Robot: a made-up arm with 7 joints. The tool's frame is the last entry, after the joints. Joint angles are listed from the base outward. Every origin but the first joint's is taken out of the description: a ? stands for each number. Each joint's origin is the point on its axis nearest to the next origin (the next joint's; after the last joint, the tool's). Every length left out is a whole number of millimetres.
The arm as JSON. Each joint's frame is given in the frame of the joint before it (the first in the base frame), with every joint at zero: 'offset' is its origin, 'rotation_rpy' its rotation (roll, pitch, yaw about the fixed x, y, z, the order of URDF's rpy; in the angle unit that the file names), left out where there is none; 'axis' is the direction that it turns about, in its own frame. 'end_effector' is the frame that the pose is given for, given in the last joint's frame.
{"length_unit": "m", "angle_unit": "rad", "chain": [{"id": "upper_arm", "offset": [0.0, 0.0, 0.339], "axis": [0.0, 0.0, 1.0]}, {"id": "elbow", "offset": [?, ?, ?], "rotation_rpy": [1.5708, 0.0, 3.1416], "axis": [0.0, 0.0, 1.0]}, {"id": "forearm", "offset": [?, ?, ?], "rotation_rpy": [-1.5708, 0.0, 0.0], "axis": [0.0, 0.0, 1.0]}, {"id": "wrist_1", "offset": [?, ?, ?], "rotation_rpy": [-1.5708, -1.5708, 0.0], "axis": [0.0, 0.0, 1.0]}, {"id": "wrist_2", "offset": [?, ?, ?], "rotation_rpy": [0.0, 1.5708, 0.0], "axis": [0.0, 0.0, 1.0]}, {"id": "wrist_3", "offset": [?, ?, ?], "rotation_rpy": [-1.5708, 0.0, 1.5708], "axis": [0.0, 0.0, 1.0]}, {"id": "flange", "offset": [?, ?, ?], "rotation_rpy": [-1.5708, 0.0, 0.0], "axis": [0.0, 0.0, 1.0]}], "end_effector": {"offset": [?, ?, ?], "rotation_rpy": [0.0, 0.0, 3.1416]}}
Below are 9 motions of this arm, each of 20 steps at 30 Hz.
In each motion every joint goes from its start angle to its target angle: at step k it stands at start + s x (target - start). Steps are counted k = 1, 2, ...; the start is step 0. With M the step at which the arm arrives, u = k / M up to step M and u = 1 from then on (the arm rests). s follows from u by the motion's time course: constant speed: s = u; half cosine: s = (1 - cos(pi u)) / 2; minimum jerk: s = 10 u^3 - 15 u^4 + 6 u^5.
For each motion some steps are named. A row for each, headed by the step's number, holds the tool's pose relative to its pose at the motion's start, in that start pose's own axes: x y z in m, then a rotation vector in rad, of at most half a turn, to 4 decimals.
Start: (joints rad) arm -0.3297 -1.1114 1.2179 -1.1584 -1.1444 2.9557 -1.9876
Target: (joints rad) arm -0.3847 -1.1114 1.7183 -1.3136 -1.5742 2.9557 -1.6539
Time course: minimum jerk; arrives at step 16
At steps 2, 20:
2: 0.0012 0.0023 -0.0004 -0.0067 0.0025 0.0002
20: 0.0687 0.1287 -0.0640 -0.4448 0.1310 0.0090

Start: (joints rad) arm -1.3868 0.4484 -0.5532 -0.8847 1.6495 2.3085 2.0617
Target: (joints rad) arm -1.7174 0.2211 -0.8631 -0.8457 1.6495 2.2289 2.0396
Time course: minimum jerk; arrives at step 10
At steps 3, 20:
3: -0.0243 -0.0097 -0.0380 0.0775 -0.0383 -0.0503
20: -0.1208 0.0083 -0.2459 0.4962 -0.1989 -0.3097

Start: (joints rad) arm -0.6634 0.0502 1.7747 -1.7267 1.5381 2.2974 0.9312
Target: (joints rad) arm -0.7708 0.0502 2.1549 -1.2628 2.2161 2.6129 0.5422
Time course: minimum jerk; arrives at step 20
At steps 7, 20:
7: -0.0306 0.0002 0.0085 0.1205 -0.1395 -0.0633
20: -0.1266 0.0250 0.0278 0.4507 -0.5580 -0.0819

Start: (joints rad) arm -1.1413 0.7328 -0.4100 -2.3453 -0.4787 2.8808 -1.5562
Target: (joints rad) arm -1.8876 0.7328 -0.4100 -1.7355 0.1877 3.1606 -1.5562
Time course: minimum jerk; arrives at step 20
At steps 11, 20:
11: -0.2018 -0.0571 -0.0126 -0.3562 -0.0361 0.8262
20: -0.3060 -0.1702 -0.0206 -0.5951 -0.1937 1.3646

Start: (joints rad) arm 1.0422 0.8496 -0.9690 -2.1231 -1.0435 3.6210 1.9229
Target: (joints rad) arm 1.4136 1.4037 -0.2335 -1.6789 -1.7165 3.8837 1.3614
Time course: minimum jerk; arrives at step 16
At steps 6, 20:
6: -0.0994 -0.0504 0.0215 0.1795 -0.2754 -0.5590
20: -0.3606 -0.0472 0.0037 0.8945 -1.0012 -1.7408

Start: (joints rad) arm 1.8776 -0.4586 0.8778 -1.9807 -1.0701 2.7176 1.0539
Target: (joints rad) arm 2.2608 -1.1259 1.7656 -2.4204 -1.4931 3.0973 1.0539
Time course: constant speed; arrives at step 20
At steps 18, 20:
18: -0.3143 -0.1488 -0.2560 0.6060 0.6320 -1.3857
20: -0.3560 -0.1390 -0.2591 0.6190 0.6742 -1.5615

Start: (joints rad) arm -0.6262 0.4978 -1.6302 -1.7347 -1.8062 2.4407 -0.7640
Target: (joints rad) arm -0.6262 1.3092 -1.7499 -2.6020 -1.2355 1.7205 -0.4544
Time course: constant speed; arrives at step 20
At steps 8, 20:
8: 0.0929 -0.0422 -0.0142 0.3880 -0.1918 -0.1711
20: 0.1285 -0.1874 -0.0328 0.9395 -0.8766 -0.4087

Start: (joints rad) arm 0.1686 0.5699 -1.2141 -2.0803 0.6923 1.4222 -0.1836
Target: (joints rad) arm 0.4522 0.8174 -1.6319 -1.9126 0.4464 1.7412 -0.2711
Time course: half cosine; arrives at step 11
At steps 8, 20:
8: -0.0550 -0.0472 -0.0688 -0.4640 0.5115 0.0020
20: -0.0749 -0.0635 -0.0798 -0.5694 0.6218 -0.0071

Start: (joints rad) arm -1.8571 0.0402 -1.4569 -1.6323 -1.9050 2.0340 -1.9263
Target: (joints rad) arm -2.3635 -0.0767 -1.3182 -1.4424 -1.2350 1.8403 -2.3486
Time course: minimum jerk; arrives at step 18
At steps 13, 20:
13: 0.0254 -0.1030 0.1372 0.1399 0.7255 0.0604
20: 0.0328 -0.1247 0.1537 0.1356 0.8280 0.0862

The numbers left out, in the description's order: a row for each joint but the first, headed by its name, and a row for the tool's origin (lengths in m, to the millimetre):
elbow: 0.0 0.0 0.0
forearm: 0.0 0.248 0.0
wrist_1: -0.062 0.0 0.0
wrist_2: 0.239 0.051 0.0
wrist_3: 0.0 0.0 0.0
flange: -0.074 0.0 0.0
tool: 0.0 0.0 0.0

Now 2 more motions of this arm.
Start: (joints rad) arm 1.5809 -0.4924 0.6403 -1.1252 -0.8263 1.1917 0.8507
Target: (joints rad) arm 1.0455 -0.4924 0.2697 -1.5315 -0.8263 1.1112 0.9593
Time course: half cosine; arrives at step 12
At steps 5, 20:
5: 0.0297 -0.0157 0.0952 -0.3781 -0.1079 0.1401
20: 0.0584 0.0570 0.2481 -0.9778 -0.3443 0.4203

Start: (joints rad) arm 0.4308 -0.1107 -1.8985 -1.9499 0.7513 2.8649 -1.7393
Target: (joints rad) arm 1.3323 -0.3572 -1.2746 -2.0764 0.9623 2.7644 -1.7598
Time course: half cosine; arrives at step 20
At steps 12, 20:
12: 0.1969 -0.2331 0.0284 0.8192 0.5873 -0.3030
20: 0.2415 -0.3625 -0.0588 1.2798 0.8337 -0.4889

